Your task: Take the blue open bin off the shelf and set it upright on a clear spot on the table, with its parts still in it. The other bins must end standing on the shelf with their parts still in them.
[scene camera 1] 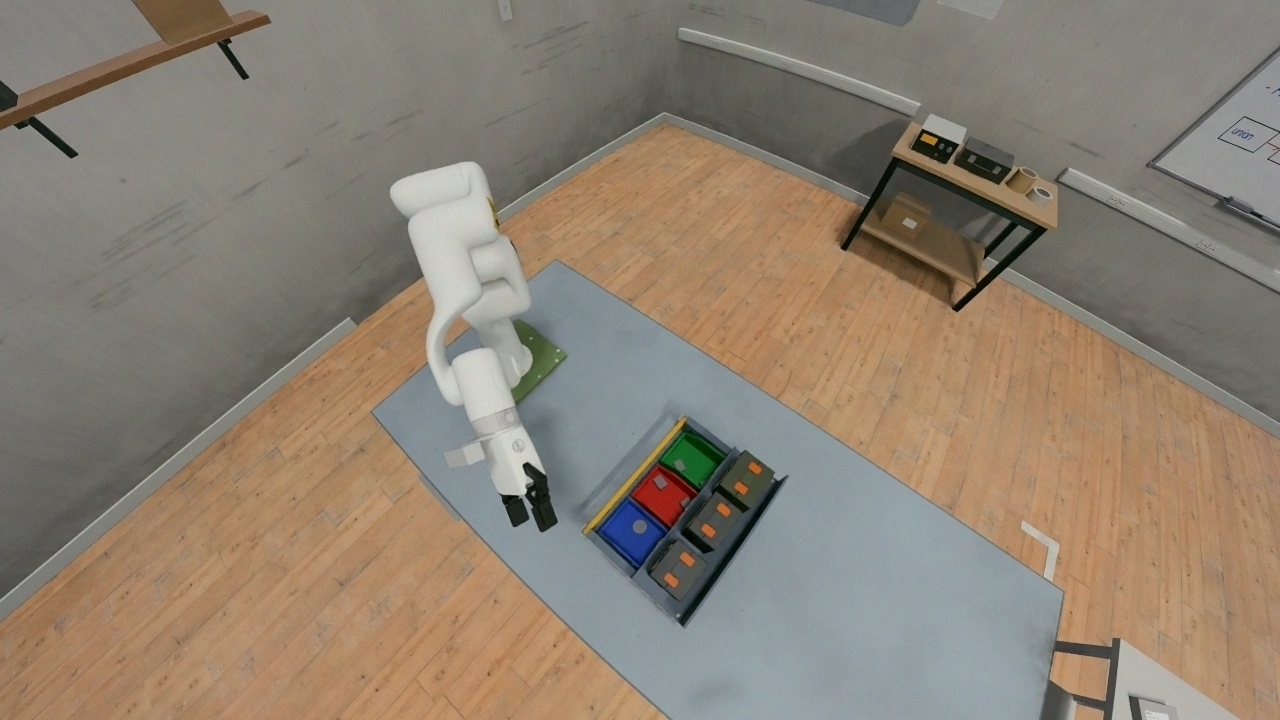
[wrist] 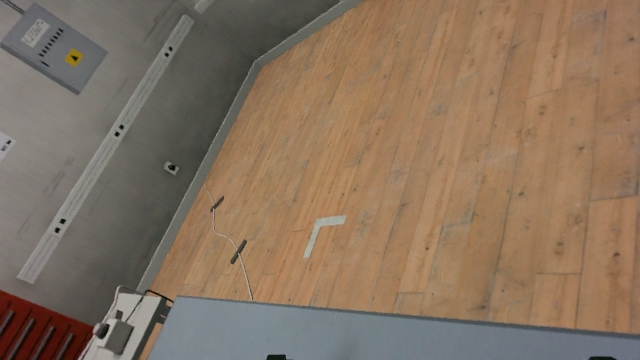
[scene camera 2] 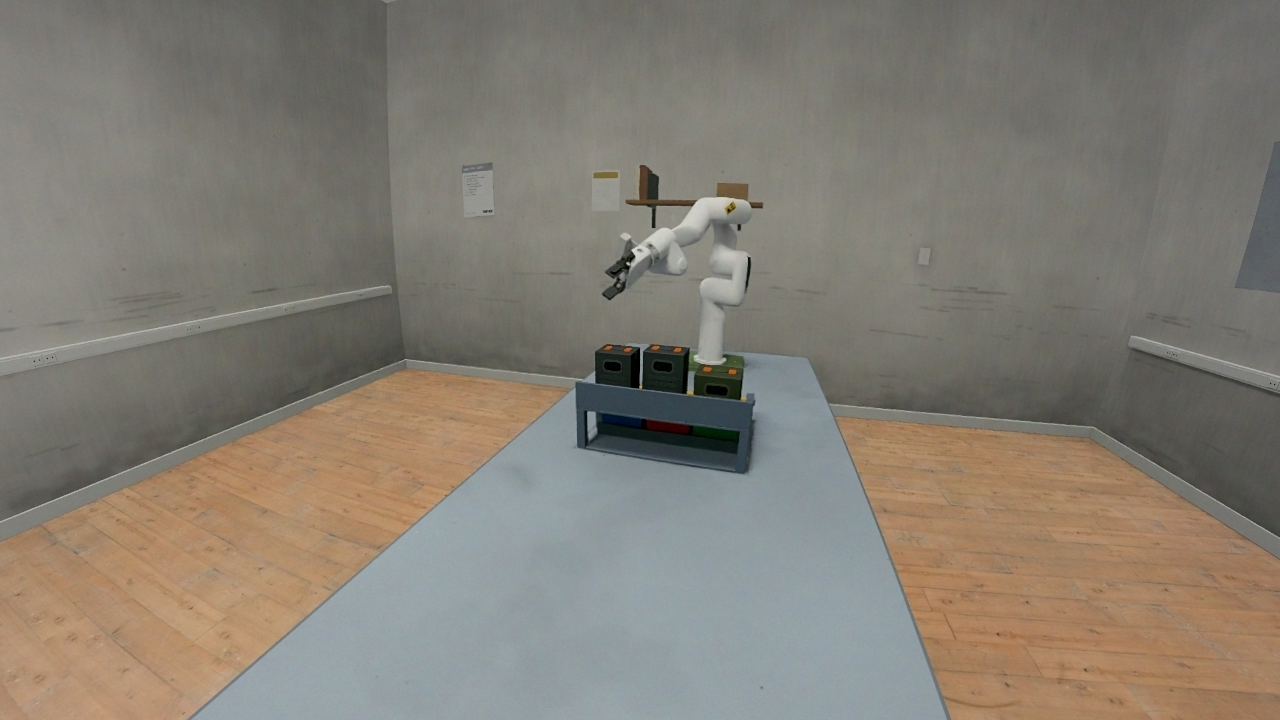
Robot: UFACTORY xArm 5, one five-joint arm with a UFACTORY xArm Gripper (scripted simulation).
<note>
The pictures show: my gripper, a blue open bin, a red bin, a green bin and a grey shelf.
My gripper also shows in scene camera 2.
</note>
